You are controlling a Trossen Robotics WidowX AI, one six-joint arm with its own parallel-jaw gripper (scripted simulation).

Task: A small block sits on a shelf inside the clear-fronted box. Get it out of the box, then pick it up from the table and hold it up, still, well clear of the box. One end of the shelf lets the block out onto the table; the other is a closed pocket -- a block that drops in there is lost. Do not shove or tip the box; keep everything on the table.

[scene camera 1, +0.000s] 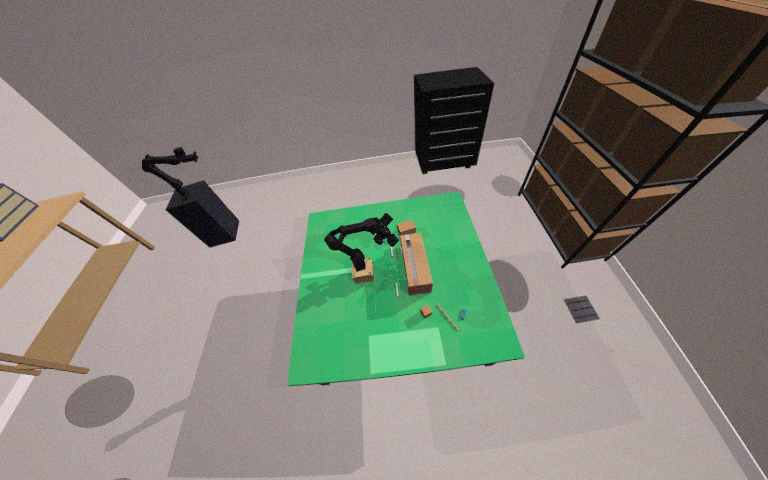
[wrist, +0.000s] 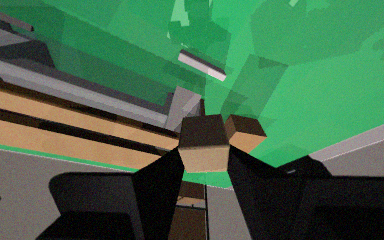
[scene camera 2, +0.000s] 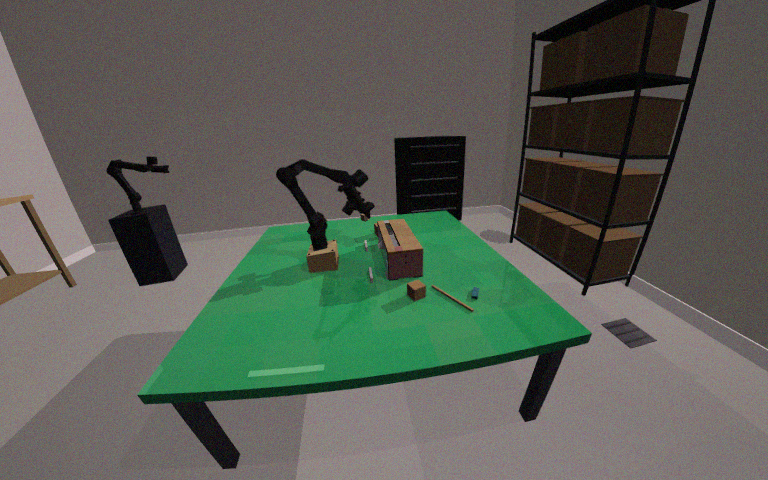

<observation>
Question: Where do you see a tan block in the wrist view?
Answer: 203, 146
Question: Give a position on a long wooden box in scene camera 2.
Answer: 402, 253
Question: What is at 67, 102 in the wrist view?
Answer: A long wooden box.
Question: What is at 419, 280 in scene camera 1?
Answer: A long wooden box.
</observation>
